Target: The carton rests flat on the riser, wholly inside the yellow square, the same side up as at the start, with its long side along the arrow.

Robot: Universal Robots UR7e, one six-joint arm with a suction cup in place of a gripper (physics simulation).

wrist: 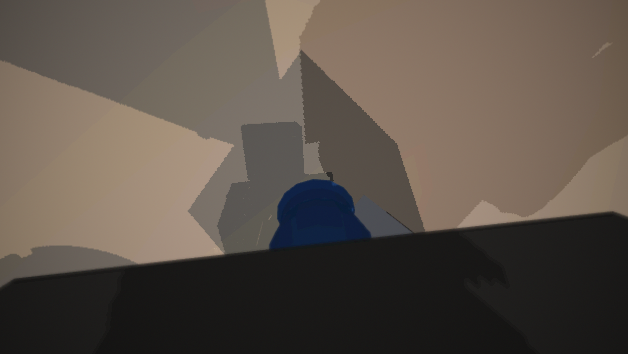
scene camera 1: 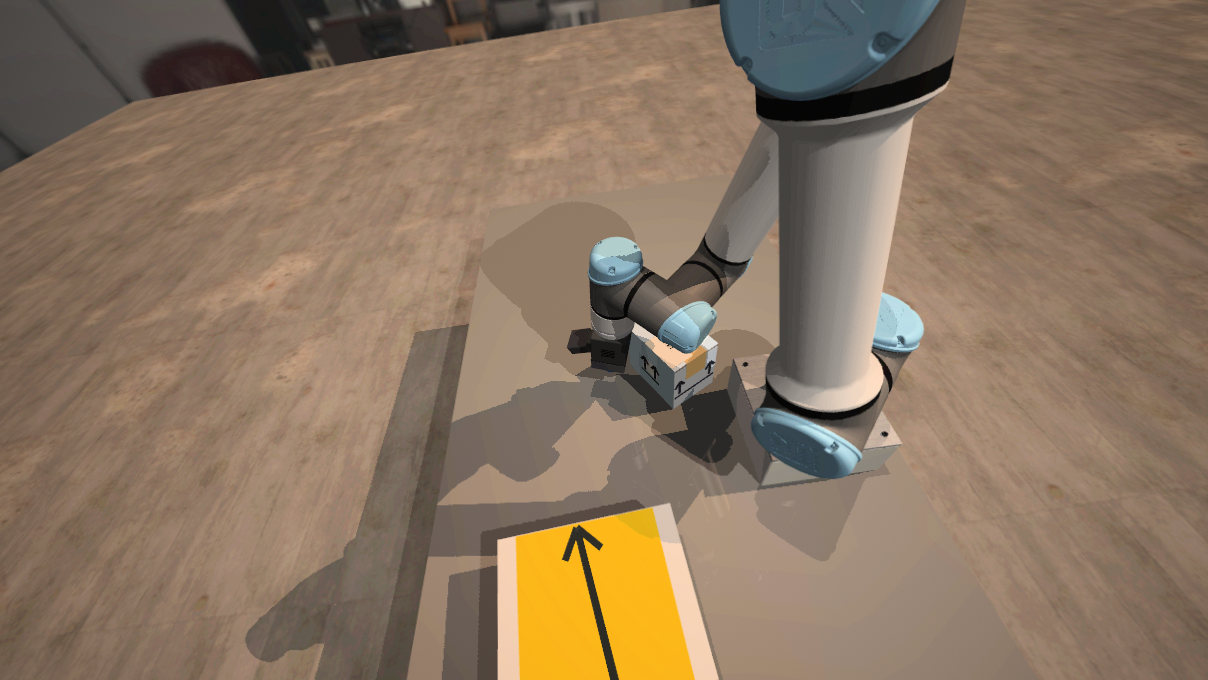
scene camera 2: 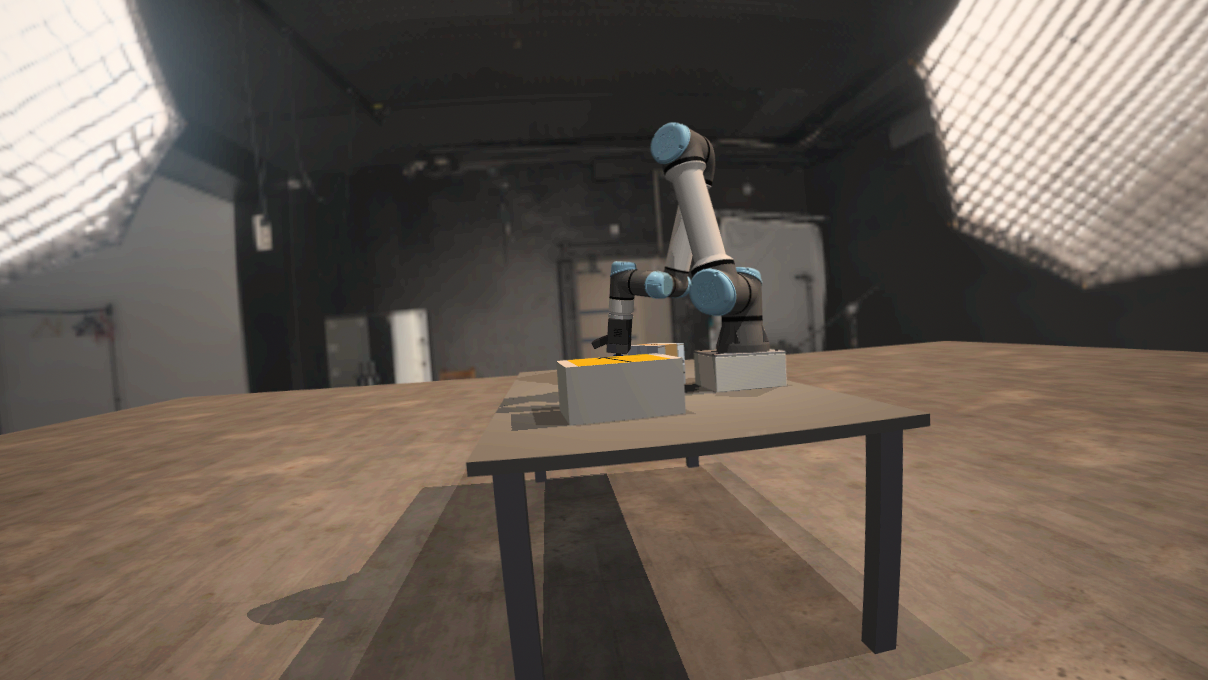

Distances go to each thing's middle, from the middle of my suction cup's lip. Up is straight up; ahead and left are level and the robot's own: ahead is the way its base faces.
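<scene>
There is the carton [scene camera 1: 675, 376], which I find 1 cm to the right of my suction cup, 12 cm behind it and 2 cm below it. The riser [scene camera 1: 616, 590] is 41 cm to the left of my suction cup, 6 cm ahead of it and 2 cm below.
</scene>
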